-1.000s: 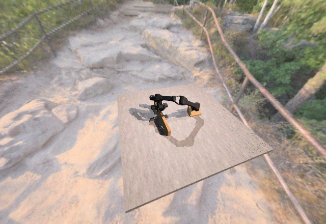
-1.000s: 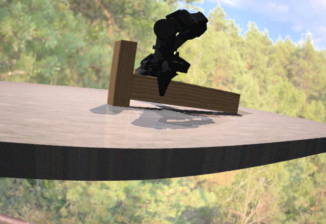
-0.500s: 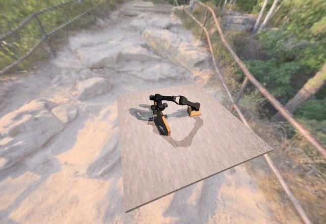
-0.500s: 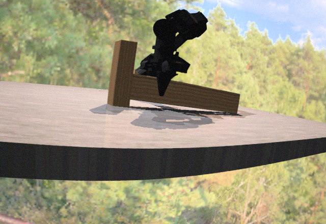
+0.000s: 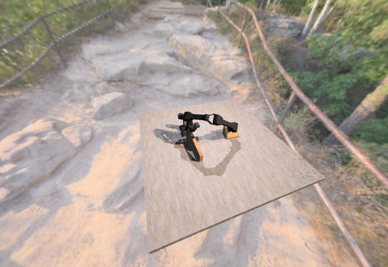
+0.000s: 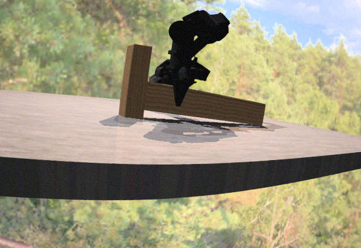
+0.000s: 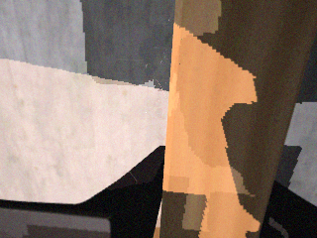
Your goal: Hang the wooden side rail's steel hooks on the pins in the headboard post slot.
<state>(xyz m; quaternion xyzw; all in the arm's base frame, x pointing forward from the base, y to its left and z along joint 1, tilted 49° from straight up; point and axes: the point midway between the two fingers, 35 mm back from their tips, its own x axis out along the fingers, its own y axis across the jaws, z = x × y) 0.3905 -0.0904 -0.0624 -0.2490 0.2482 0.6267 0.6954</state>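
The headboard post lies 12 cm to the right of my gripper tip and 4 cm above it.
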